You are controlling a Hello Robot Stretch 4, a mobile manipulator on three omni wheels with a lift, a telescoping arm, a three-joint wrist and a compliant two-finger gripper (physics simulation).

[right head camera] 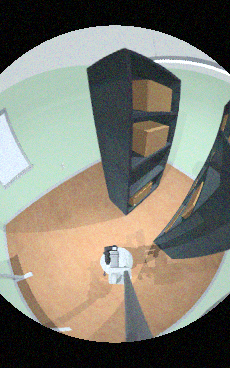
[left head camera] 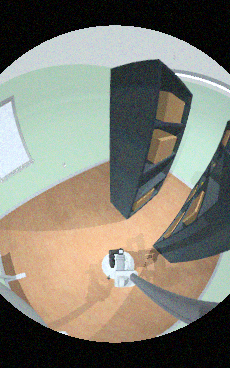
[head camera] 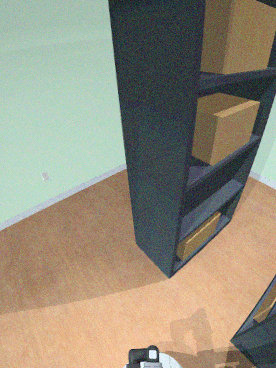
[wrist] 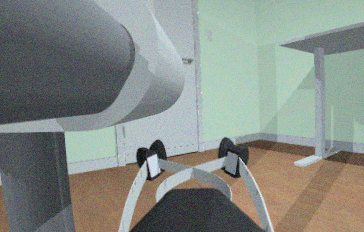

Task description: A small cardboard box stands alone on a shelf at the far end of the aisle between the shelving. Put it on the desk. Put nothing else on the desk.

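My gripper [wrist: 192, 151] is open in the wrist view, its two fingertips apart with no object between them. The desk [wrist: 330, 42] shows at the upper right of the wrist view, grey with a pale leg; part of the desk [left head camera: 22, 309] also shows at the lower left of the left head view. Cardboard boxes stand in a dark shelf unit [head camera: 155, 125] [left head camera: 131, 135] [right head camera: 110, 125]: an upper box [head camera: 250, 40], a middle box [head camera: 235, 131] and a low box [head camera: 200, 239]. I cannot make out a small box standing alone at the aisle's far end.
A second dark shelf unit [head camera: 257, 345] [left head camera: 200, 247] [right head camera: 200, 242] with boxes stands at the right, across the aisle. Its near corner is close to my base [left head camera: 112, 270] [right head camera: 112, 262]. A white door [wrist: 170, 125] shows behind the gripper, and a window [left head camera: 12, 140] is at the left.
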